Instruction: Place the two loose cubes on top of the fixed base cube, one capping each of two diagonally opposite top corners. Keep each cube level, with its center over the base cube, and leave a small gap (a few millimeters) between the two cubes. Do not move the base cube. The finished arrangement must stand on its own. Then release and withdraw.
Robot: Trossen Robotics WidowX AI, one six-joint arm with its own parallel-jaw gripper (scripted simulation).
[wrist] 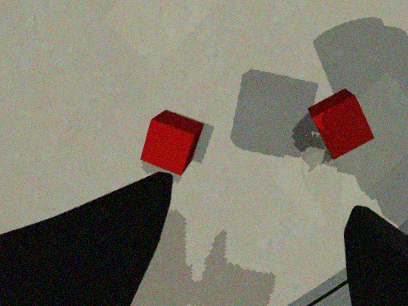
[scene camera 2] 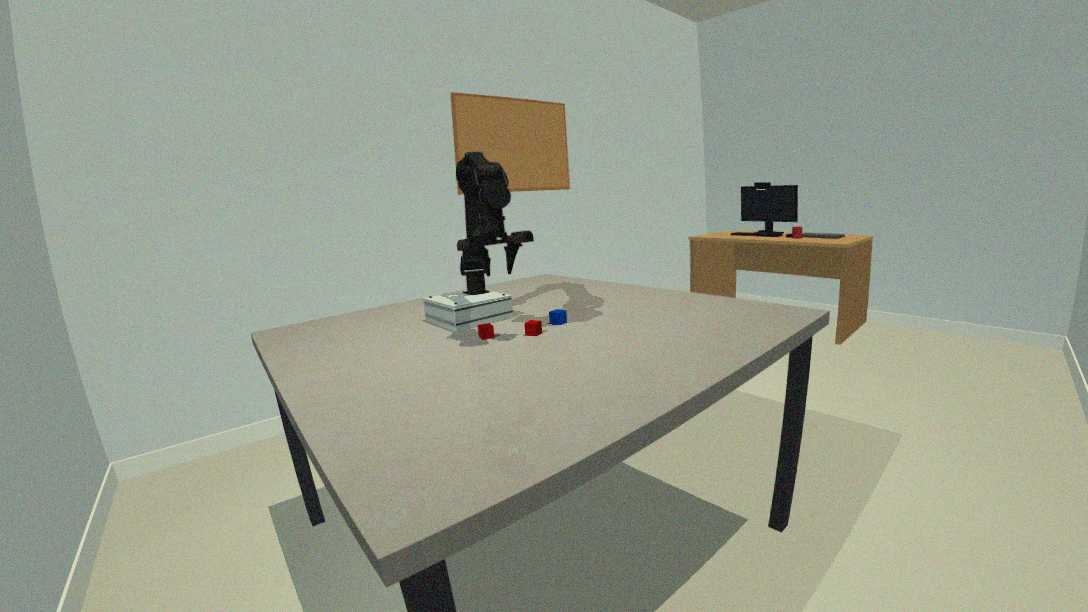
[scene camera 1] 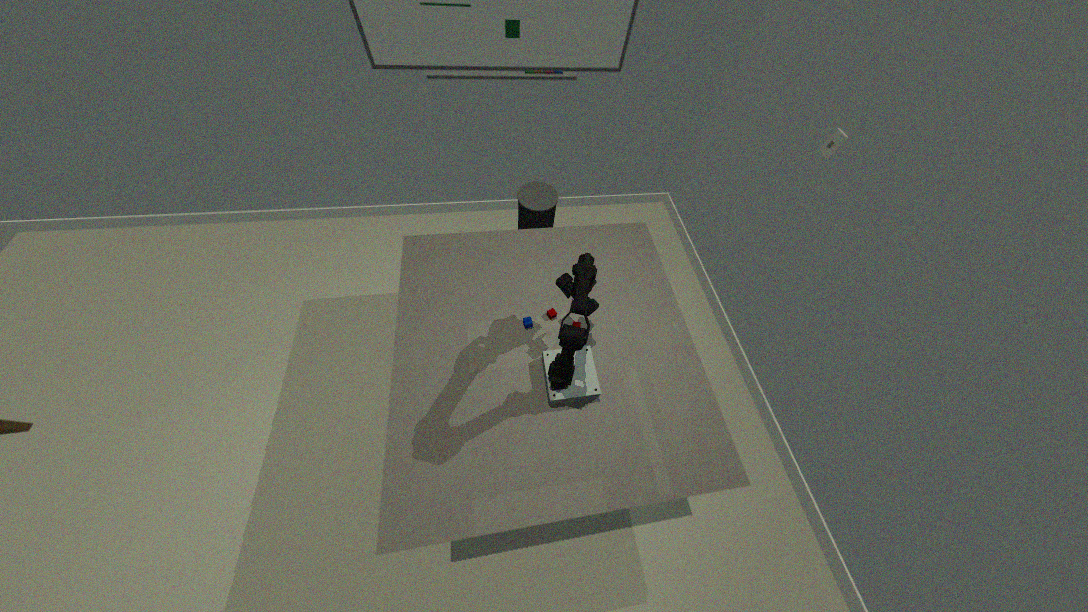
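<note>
With my gripper (scene camera 2: 499,275) open, I hold nothing in it. The wrist view lets me see my gripper (wrist: 263,204) too.
</note>
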